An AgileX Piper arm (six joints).
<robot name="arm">
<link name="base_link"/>
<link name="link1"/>
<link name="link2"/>
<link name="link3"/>
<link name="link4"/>
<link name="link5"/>
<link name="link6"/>
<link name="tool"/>
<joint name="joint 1" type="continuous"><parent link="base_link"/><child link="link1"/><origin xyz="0.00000 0.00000 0.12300" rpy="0.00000 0.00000 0.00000"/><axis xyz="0 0 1"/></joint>
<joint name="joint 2" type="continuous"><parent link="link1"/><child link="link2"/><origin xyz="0.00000 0.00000 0.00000" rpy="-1.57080 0.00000 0.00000"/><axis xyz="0 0 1"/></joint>
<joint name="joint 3" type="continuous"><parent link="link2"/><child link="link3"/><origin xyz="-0.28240 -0.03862 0.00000" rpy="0.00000 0.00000 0.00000"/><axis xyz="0 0 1"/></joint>
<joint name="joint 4" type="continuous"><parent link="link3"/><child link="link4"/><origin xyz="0.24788 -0.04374 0.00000" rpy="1.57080 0.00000 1.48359"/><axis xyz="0 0 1"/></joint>
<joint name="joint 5" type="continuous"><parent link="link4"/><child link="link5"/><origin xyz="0.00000 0.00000 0.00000" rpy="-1.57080 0.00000 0.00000"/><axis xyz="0 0 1"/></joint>
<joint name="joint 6" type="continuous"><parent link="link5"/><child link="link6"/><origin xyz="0.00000 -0.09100 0.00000" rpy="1.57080 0.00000 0.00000"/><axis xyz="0 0 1"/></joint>
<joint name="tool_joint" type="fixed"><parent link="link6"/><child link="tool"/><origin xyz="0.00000 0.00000 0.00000" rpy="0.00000 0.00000 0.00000"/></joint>
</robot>
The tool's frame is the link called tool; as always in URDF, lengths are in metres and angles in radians. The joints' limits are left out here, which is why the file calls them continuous.
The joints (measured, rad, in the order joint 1, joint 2, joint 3, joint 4, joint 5, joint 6), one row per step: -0.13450, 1.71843, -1.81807, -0.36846, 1.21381, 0.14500; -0.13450, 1.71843, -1.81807, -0.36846, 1.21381, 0.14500; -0.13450, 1.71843, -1.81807, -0.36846, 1.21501, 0.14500; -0.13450, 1.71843, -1.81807, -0.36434, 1.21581, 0.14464; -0.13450, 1.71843, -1.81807, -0.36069, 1.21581, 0.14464; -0.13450, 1.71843, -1.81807, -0.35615, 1.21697, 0.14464; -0.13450, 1.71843, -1.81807, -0.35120, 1.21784, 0.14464; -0.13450, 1.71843, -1.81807, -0.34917, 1.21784, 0.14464; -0.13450, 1.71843, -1.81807, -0.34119, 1.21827, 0.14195; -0.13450, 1.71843, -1.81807, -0.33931, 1.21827, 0.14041; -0.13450, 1.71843, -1.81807, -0.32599, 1.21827, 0.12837; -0.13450, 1.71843, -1.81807, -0.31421, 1.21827, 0.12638; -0.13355, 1.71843, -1.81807, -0.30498, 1.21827, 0.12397; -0.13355, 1.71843, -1.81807, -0.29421, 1.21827, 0.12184
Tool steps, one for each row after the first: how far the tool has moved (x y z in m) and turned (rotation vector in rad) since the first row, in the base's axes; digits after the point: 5 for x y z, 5 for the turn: 0.00000, 0.00000, 0.00000, 0.00000, 0.00000, 0.00000; -0.00009, 0.00000, -0.00005, 0.00023, 0.00110, -0.00042; -0.00009, 0.00032, -0.00021, 0.00423, 0.00143, 0.00035; -0.00003, 0.00061, -0.00032, 0.00778, 0.00095, 0.00103; -0.00005, 0.00096, -0.00051, 0.01242, 0.00142, 0.00147; -0.00004, 0.00135, -0.00069, 0.01741, 0.00157, 0.00210; -0.00001, 0.00151, -0.00075, 0.01939, 0.00130, 0.00248; 0.00009, 0.00214, -0.00099, 0.02601, 0.00170, 0.00598; 0.00012, 0.00229, -0.00105, 0.02713, 0.00206, 0.00757; 0.00033, 0.00335, -0.00141, 0.03458, 0.00491, 0.01973; 0.00052, 0.00428, -0.00172, 0.04512, 0.00403, 0.02358; 0.00073, 0.00537, -0.00196, 0.05298, 0.00368, 0.02823; 0.00090, 0.00623, -0.00223, 0.06246, 0.00296, 0.03200
